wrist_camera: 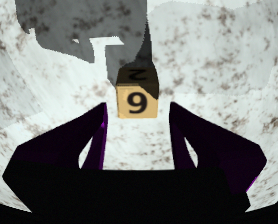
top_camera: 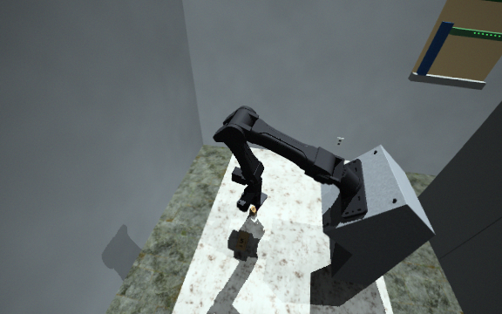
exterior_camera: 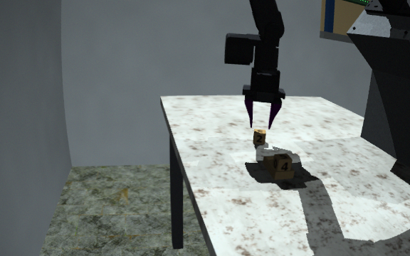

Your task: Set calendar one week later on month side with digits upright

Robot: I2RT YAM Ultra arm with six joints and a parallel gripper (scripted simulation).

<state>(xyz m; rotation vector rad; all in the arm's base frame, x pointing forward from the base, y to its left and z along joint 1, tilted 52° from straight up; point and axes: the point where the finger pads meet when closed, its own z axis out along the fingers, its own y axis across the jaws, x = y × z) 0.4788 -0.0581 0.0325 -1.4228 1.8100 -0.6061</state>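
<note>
My hand is 30 mm above the wooden digit cube.
</note>
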